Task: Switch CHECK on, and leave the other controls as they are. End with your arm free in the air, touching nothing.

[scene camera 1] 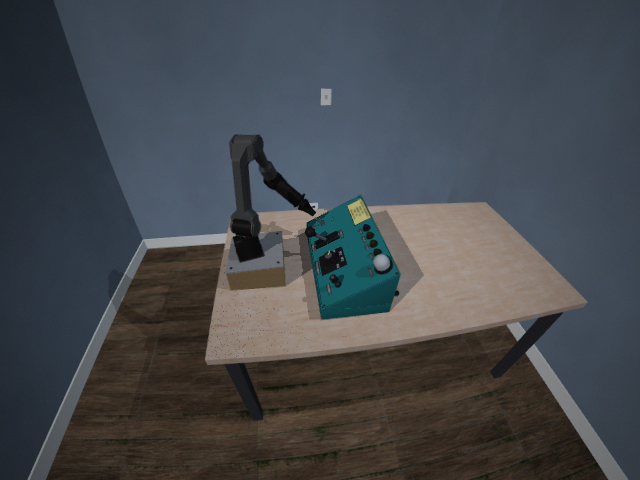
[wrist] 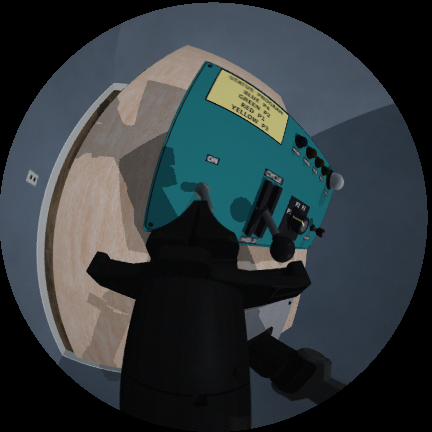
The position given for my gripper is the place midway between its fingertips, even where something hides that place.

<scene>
In view: my gripper (wrist: 200, 208) and a black ball-ended lever (wrist: 282, 248).
</scene>
